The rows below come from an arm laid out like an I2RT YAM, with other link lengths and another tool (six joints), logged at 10 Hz.
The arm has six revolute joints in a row. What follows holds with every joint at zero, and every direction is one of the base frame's. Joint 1 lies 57.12 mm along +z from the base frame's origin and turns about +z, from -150 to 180 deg. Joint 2 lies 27.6 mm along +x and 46.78 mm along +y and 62.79 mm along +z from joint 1 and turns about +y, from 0 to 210 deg. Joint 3 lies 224.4 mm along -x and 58.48 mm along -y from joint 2 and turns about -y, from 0 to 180 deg. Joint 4 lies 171.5 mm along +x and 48.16 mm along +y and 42 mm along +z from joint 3 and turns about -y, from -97 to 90 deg. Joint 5 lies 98.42 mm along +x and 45.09 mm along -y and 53.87 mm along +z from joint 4 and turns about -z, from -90 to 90 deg. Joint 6 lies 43.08 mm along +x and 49 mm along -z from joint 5 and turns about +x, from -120 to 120 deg. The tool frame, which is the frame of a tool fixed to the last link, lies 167 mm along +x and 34 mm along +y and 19 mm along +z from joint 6; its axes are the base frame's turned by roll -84.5, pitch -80 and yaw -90 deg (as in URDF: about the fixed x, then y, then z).
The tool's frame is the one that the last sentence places.
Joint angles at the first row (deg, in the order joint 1, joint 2, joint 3, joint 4, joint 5, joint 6):
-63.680 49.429 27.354 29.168 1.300 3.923
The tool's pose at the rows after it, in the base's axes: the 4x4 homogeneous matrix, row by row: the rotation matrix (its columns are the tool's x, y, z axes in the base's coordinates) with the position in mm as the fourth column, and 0 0 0 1 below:
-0.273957 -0.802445 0.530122 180.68; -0.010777 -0.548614 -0.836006 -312.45; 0.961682 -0.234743 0.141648 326.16; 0 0 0 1
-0.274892 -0.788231 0.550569 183.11; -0.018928 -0.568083 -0.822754 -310.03; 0.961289 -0.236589 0.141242 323.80; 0 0 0 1
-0.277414 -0.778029 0.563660 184.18; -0.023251 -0.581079 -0.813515 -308.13; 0.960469 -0.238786 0.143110 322.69; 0 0 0 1
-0.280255 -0.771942 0.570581 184.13; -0.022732 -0.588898 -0.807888 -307.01; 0.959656 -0.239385 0.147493 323.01; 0 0 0 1
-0.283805 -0.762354 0.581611 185.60; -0.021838 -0.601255 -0.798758 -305.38; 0.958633 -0.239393 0.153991 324.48; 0 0 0 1
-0.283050 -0.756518 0.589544 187.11; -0.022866 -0.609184 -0.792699 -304.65; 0.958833 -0.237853 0.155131 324.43; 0 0 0 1
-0.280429 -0.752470 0.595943 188.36; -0.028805 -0.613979 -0.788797 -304.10; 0.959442 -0.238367 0.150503 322.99; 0 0 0 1
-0.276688 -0.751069 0.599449 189.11; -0.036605 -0.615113 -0.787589 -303.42; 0.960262 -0.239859 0.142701 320.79; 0 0 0 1
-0.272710 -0.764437 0.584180 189.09; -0.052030 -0.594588 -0.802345 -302.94; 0.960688 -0.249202 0.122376 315.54; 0 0 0 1
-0.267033 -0.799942 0.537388 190.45; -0.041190 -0.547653 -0.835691 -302.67; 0.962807 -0.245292 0.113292 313.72; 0 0 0 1
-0.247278 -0.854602 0.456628 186.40; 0.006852 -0.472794 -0.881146 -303.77; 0.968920 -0.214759 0.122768 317.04; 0 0 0 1
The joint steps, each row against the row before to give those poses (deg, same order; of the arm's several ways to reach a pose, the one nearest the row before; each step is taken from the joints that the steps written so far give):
-1.049 0.548 -0.394 0.657 -3.015 0.700
-0.657 0.129 -0.722 0.829 -2.056 0.350
-0.545 0.003 -0.567 0.679 -1.464 0.327
-0.503 -0.004 -0.349 0.608 -1.005 0.219
-0.307 0.196 -0.153 0.743 -1.116 0.240
-0.129 0.287 -0.089 0.462 -0.697 0.022
-0.068 0.065 0.002 -0.198 -0.505 0.022
0.066 -0.263 0.021 -0.743 -0.152 -0.022
1.641 -1.354 0.130 -2.752 2.799 -0.066
5.007 -1.312 0.153 -1.990 8.285 -1.092
5.832 -0.785 -0.022 0.112 11.165 -2.929

